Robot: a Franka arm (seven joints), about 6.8 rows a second.
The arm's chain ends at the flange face. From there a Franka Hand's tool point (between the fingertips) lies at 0.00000 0.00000 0.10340 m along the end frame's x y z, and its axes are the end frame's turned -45 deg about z.
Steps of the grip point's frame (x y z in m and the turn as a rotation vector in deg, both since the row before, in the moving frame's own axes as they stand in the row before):
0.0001 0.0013 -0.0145 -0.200 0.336 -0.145
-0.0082 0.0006 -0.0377 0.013 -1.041 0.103
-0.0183 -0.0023 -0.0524 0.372 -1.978 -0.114
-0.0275 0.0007 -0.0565 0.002 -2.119 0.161
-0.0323 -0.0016 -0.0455 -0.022 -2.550 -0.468
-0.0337 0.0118 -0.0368 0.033 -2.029 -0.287
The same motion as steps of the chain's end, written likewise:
0.0003 0.0010 -0.0145 0.096 0.379 -0.145
-0.0040 0.0049 -0.0377 -0.727 -0.745 0.103
-0.0116 0.0093 -0.0523 -1.136 -1.662 -0.114
-0.0162 0.0172 -0.0564 -1.497 -1.500 0.161
-0.0208 0.0184 -0.0454 -1.819 -1.788 -0.468
-0.0129 0.0296 -0.0367 -1.411 -1.458 -0.287

